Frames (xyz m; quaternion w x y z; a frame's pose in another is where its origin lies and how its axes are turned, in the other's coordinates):
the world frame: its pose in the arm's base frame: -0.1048 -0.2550 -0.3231 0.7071 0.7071 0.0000 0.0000
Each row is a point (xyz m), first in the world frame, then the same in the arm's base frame.
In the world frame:
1: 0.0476 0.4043 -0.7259
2: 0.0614 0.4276 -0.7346
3: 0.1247 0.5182 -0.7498
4: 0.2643 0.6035 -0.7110
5: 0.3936 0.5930 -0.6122
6: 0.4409 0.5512 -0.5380
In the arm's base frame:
1: -0.0572 0.4709 0.0812
2: -0.0434 0.4796 0.1045
3: 0.0199 0.4948 0.1951
4: 0.1595 0.4560 0.2804
5: 0.2888 0.3572 0.2699
6: 0.3361 0.2830 0.2281

